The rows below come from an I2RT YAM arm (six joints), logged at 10 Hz.
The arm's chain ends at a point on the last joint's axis. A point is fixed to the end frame.
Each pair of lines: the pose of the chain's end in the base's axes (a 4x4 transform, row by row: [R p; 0 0 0 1], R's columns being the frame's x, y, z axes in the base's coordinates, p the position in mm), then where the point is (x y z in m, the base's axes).
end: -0.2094 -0.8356 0.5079 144.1; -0.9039 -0.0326 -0.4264 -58.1; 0.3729 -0.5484 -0.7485 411.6; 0 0 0 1
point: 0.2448 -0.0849 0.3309
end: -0.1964 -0.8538 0.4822 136.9; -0.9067 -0.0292 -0.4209 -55.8; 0.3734 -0.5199 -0.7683 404.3; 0 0 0 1
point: 0.2348 -0.0820 0.3200
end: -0.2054 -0.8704 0.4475 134.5; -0.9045 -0.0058 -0.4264 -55.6; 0.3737 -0.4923 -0.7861 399.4; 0 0 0 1
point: 0.2290 -0.0834 0.3118
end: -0.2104 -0.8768 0.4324 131.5; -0.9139 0.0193 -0.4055 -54.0; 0.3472 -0.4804 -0.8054 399.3; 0 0 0 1
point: 0.2246 -0.0800 0.3096
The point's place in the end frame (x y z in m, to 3 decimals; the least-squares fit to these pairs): -0.027 -0.039 0.123
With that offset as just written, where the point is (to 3 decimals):
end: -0.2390 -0.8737 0.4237 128.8; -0.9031 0.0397 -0.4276 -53.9; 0.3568 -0.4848 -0.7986 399.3; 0 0 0 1
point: 0.221 -0.084 0.310
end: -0.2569 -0.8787 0.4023 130.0; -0.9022 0.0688 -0.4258 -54.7; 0.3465 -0.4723 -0.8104 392.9; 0 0 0 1
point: 0.221 -0.085 0.302
